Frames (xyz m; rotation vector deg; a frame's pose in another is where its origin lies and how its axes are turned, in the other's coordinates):
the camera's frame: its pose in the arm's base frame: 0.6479 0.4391 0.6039 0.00 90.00 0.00
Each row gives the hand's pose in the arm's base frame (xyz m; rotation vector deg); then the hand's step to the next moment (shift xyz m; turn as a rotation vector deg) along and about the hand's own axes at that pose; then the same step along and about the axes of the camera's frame.
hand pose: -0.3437 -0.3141 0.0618 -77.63 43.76 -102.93
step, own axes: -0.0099 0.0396 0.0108 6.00 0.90 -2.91
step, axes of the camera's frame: 0.0345 -0.0135 0.0203 -1.62 -5.46 -3.59
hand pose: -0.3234 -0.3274 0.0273 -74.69 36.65 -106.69
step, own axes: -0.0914 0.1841 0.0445 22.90 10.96 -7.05
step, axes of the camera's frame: 0.1737 -0.0326 0.1140 -1.94 -25.14 -7.65
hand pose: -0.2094 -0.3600 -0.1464 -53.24 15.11 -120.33
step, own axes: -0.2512 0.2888 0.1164 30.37 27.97 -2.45
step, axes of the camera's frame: 0.1859 0.0134 0.3540 -1.13 -41.26 2.62
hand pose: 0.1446 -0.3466 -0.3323 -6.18 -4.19 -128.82
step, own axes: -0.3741 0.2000 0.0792 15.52 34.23 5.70
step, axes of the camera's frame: -0.0433 0.1707 0.3940 -7.80 -32.98 17.21
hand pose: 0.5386 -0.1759 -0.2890 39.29 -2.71 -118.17
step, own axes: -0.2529 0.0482 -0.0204 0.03 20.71 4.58
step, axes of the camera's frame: -0.1110 0.1776 0.1511 -9.90 -12.80 13.72
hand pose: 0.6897 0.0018 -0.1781 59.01 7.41 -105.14
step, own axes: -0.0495 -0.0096 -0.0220 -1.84 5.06 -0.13
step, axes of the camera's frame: -0.0172 0.0506 0.0129 -2.91 -1.20 4.37
